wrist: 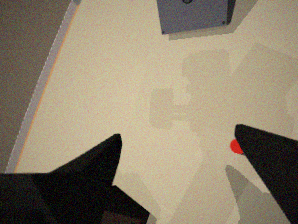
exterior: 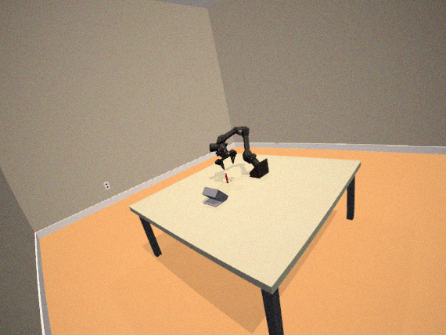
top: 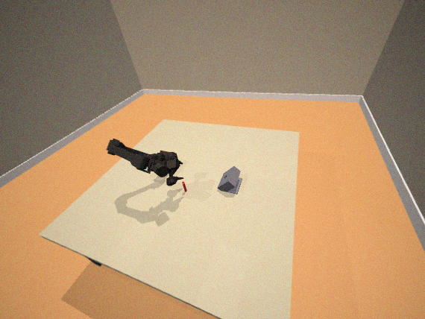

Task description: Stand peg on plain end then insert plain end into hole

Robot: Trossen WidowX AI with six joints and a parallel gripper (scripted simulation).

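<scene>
Right now my gripper tip is 8 cm above the peg and 4 cm to the left of it. Round my gripper tip: grey sloped panel 26 cm ahead, 10 cm below, 6 cm to the left; then flat foot plate 28 cm ahead, 14 cm below, 6 cm to the left.
</scene>
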